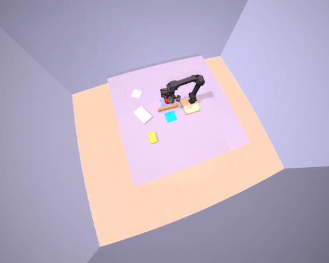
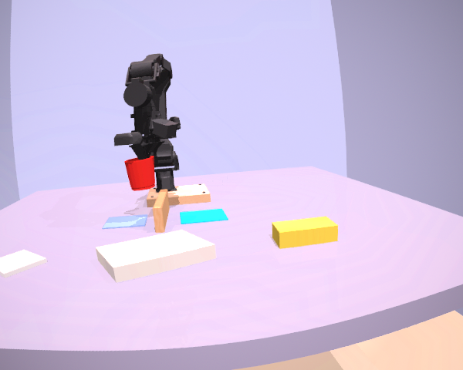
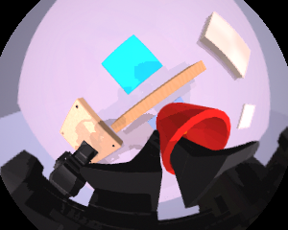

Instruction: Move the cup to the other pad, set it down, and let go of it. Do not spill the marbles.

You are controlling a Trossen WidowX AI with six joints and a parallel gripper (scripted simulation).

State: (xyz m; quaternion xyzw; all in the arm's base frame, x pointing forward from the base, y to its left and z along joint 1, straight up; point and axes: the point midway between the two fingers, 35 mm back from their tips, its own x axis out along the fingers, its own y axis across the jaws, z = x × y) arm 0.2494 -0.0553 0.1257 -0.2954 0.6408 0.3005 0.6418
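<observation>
My gripper tip is 3 cm short of the wooden bar, 2 cm to the right of it and 10 cm above it. Round my gripper tip: large white block (31 cm ahead, 2 cm to the right, 10 cm below); pale blue pad (1 cm ahead, 7 cm to the right, 13 cm below); red cup (2 cm ahead, 2 cm to the right).
</observation>
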